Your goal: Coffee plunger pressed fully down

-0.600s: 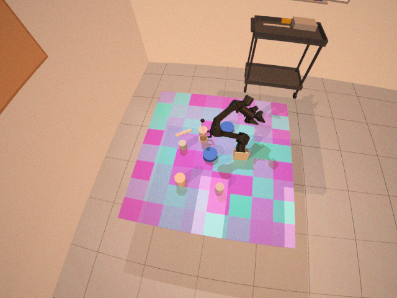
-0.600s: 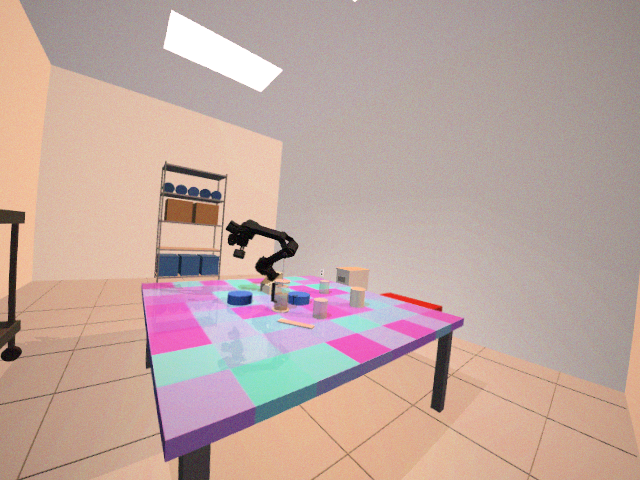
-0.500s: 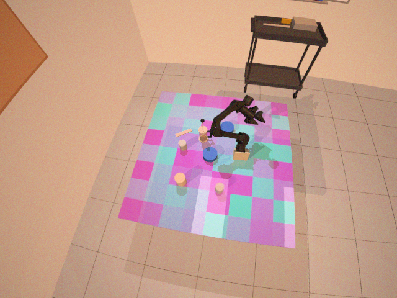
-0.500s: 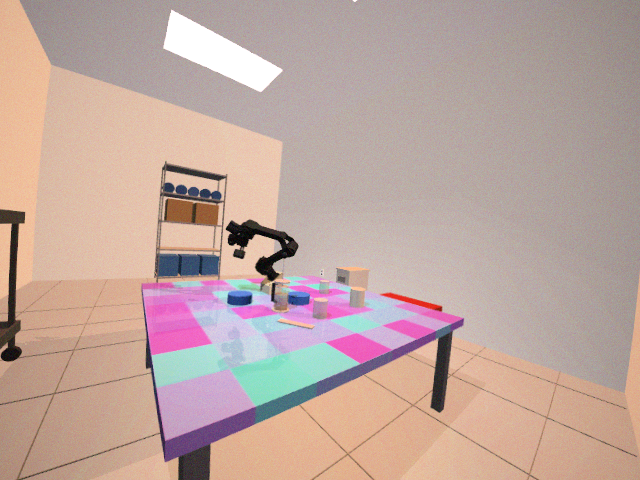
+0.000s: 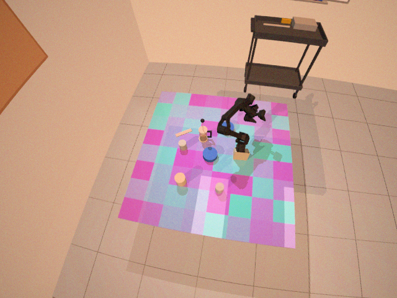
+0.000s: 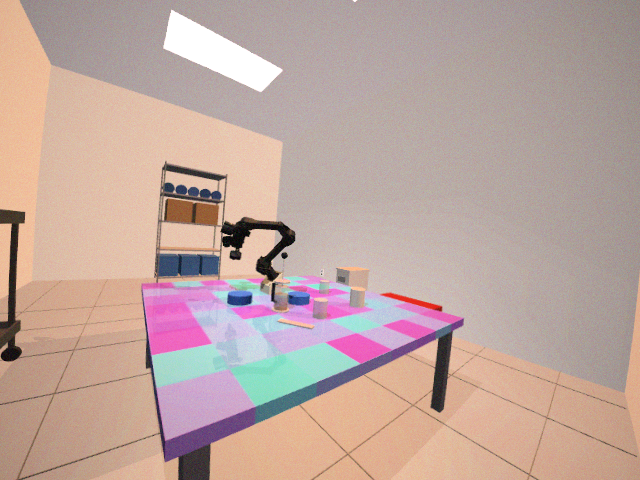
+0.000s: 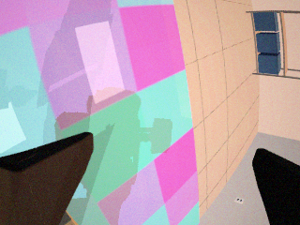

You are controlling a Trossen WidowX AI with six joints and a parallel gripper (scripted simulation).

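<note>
The coffee press is 43 cm ahead of my gripper tip, 9 cm below it and 7 cm to the left of it.
</note>
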